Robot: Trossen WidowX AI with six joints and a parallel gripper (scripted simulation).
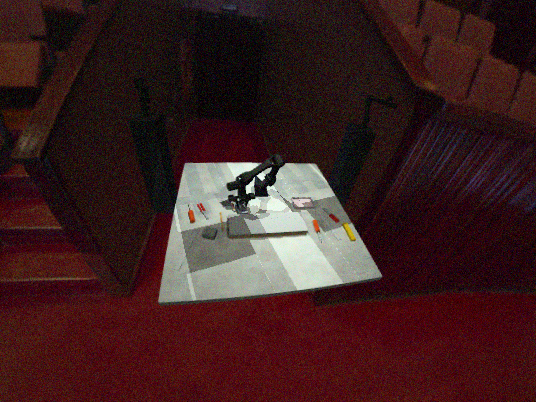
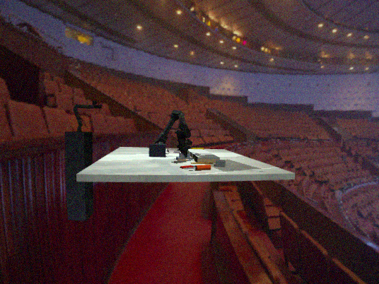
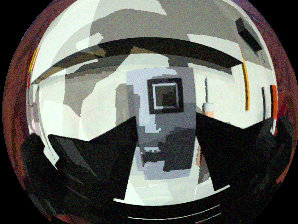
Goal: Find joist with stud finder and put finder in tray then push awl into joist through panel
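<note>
The thin orange tool lies 120 mm ahead of my gripper tip, 140 mm to the right of it and 20 mm below it. Round my gripper tip: tray (90 mm behind, 480 mm to the left, 10 mm below); then stud finder (10 mm ahead, 20 mm above); then grey block (240 mm ahead, 200 mm to the right, 10 mm below).
</note>
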